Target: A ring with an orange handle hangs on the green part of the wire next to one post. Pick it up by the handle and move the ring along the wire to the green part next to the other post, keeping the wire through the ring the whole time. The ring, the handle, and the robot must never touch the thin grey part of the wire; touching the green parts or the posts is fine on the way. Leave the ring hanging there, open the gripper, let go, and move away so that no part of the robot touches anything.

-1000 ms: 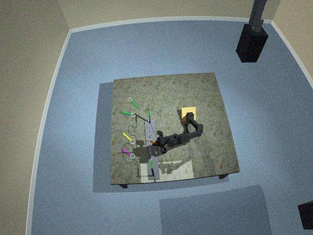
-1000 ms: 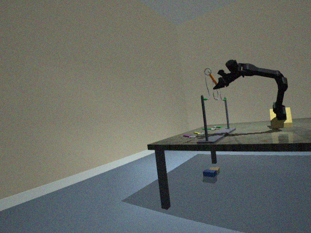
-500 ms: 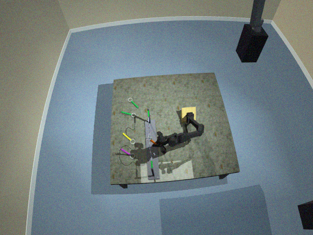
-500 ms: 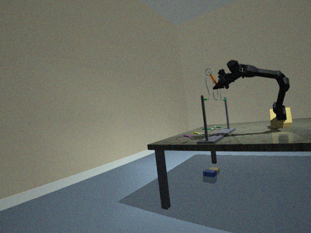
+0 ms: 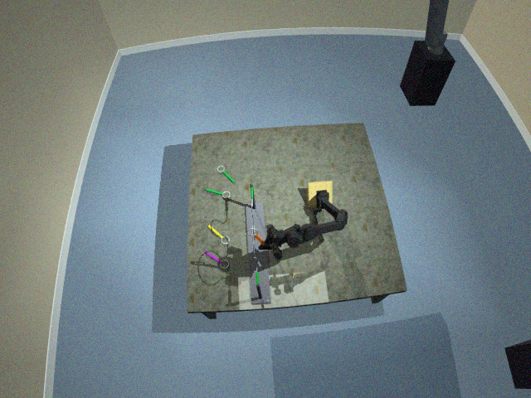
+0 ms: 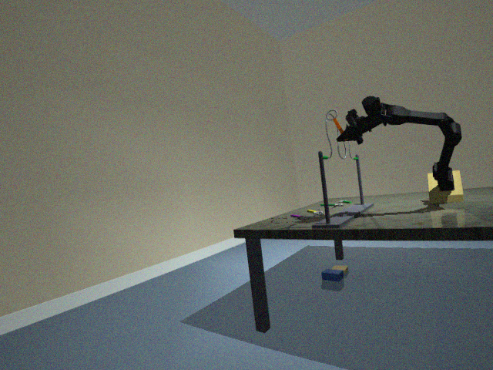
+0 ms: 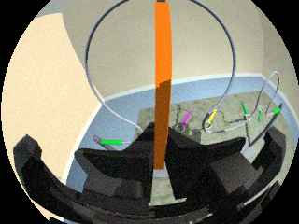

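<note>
My gripper tip is now 3 cm to the left of the orange-handled ring and 9 cm below it.
</note>
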